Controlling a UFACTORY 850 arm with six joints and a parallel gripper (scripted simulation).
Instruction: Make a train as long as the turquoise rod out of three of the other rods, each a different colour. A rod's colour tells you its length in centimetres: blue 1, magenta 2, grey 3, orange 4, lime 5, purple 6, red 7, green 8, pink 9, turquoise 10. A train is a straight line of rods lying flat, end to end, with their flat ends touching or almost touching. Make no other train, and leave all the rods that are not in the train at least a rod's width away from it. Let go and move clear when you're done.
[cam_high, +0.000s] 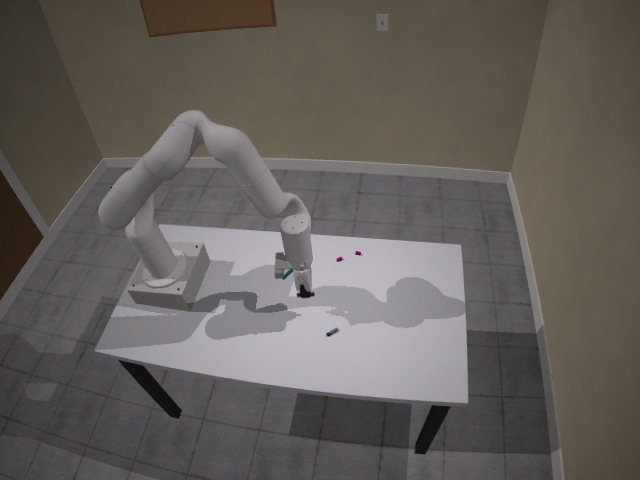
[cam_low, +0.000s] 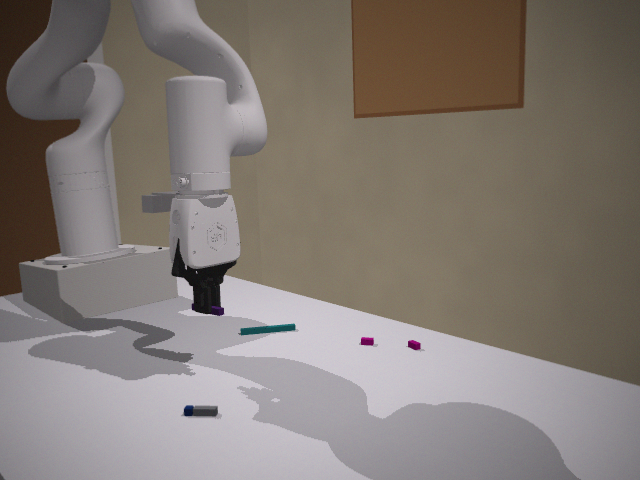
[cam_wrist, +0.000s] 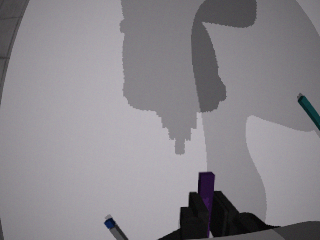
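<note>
Right now my hand is 10 cm short of the grey rod, 9 cm to the left of it and 12 cm above it. Also, from my hand: blue rod: 8 cm ahead, 10 cm to the right, 12 cm below; then purple rod: 2 cm below; then turquoise rod: 8 cm behind, 19 cm to the left, 12 cm below.
</note>
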